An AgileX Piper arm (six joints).
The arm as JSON. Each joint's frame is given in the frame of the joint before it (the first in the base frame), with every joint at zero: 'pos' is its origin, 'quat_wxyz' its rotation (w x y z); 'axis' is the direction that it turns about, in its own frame. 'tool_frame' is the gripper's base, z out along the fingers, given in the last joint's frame.
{
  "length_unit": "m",
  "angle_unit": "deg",
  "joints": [
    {
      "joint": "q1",
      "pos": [
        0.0,
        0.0,
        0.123
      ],
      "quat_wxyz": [
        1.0,
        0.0,
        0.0,
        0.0
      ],
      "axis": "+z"
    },
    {
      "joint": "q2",
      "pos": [
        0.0,
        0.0,
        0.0
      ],
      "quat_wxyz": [
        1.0,
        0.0,
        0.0,
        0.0
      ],
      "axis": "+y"
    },
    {
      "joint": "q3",
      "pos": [
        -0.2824,
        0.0,
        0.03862
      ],
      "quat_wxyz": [
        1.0,
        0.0,
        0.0,
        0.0
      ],
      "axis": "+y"
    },
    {
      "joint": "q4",
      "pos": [
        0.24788,
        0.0,
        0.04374
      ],
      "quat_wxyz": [
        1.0,
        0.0,
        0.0,
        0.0
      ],
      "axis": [
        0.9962,
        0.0,
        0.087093
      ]
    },
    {
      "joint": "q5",
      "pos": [
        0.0,
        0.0,
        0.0
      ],
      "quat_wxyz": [
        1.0,
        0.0,
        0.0,
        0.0
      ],
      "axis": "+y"
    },
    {
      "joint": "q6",
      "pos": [
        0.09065,
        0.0,
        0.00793
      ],
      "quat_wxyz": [
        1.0,
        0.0,
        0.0,
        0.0
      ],
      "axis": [
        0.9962,
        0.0,
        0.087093
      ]
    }
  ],
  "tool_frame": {
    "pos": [
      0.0,
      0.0,
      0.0
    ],
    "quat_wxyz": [
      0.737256,
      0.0,
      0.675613,
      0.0
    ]
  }
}
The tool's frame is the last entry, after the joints.
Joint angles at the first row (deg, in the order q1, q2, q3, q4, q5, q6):
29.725, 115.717, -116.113, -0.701, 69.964, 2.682
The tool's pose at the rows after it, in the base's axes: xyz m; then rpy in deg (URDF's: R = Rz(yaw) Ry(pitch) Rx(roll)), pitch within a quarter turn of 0, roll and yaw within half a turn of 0:
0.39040, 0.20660, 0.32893, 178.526, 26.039, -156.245
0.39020, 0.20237, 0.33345, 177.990, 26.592, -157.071
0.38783, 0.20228, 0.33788, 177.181, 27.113, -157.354
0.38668, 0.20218, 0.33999, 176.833, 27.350, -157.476
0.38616, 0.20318, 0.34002, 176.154, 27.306, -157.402
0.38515, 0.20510, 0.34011, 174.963, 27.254, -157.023
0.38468, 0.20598, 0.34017, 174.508, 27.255, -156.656
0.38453, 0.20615, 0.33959, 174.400, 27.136, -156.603
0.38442, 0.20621, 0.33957, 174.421, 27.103, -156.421
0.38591, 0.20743, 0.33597, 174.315, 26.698, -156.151
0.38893, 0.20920, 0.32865, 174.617, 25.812, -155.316
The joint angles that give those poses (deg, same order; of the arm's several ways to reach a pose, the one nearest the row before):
27.965, 115.072, -116.113, -0.400, 69.962, 3.920
27.413, 114.483, -116.112, 0.000, 69.962, 4.009
27.412, 113.906, -116.113, 0.683, 69.963, 4.007
27.413, 113.629, -116.113, 0.973, 69.979, 4.009
27.412, 113.629, -116.115, 1.734, 69.980, 3.684
27.412, 113.629, -116.114, 3.189, 69.979, 2.854
27.413, 113.628, -116.113, 3.852, 69.980, 2.303
27.413, 113.629, -115.995, 4.001, 69.979, 2.209
27.413, 113.628, -115.995, 4.068, 70.027, 2.028
27.413, 114.109, -115.994, 4.339, 69.965, 1.702
27.413, 115.066, -115.997, 4.461, 69.966, 0.932

